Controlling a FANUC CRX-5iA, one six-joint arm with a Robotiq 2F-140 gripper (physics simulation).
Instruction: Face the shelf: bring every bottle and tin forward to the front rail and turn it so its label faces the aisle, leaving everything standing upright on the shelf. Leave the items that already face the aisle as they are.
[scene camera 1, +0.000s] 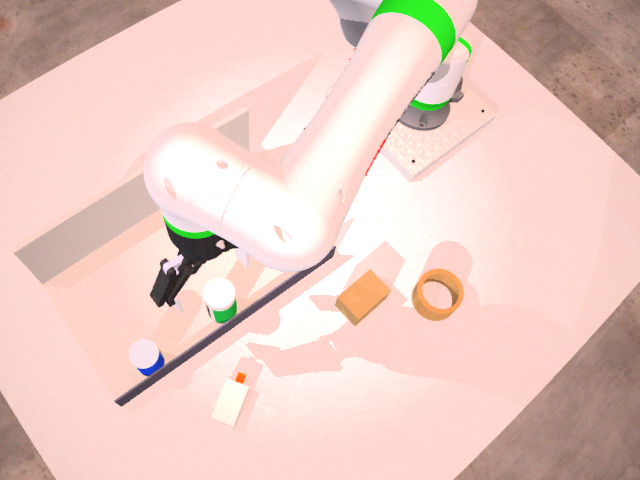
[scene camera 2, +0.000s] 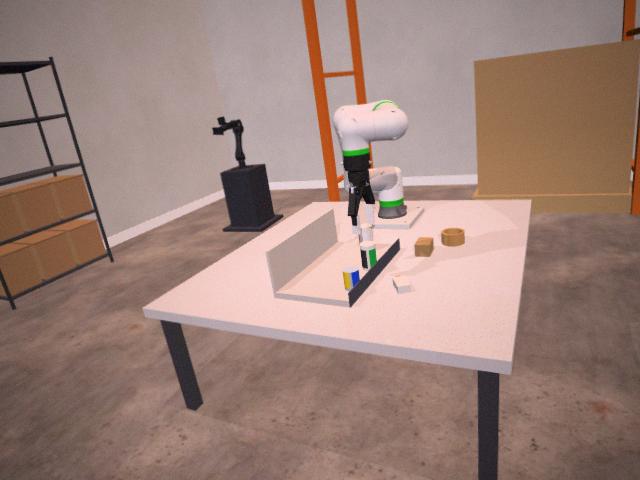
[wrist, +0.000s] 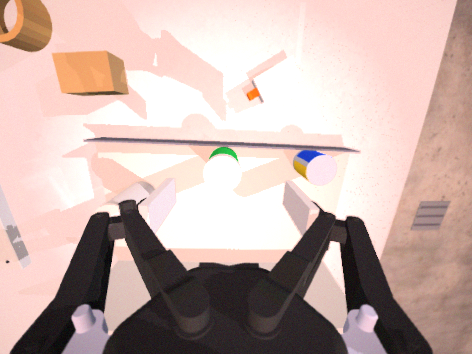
Note:
The gripper (scene camera 1: 210, 283) is open, with nothing in its grasp. Also in view: a green bottle with white cap (scene camera 1: 219, 294). A white tin (wrist: 139, 190) sits on a shelf (scene camera 1: 104, 299). A blue and yellow tin (scene camera 1: 144, 354) sits on the shelf. On the table rests a white bottle with orange cap (scene camera 1: 234, 393).
The blue and yellow tin is seen too in the wrist view (wrist: 319, 169). The gripper also shows in scene camera 2 (scene camera 2: 364, 228) and in the wrist view (wrist: 230, 191). Scene camera 1 does not show the white tin, which is hidden by the arm.

